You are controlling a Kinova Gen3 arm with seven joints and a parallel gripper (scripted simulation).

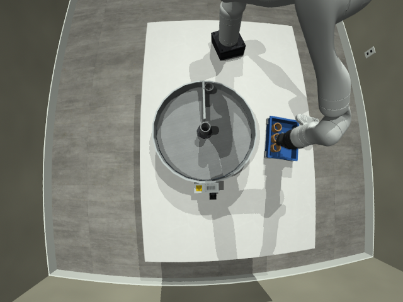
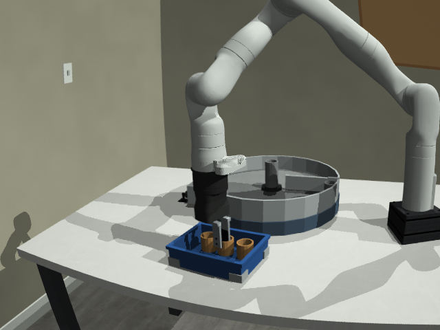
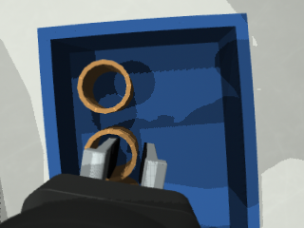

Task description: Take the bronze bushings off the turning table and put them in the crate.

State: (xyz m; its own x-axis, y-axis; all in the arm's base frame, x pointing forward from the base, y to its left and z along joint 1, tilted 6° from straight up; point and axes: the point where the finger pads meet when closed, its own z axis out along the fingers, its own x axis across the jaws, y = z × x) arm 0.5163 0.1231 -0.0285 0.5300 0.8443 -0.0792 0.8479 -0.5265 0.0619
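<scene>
The blue crate lies 2 cm to the left of my hand and 3 cm below it. From my hand the other things lie so: round turning table (9 cm behind, 33 cm to the right).
</scene>
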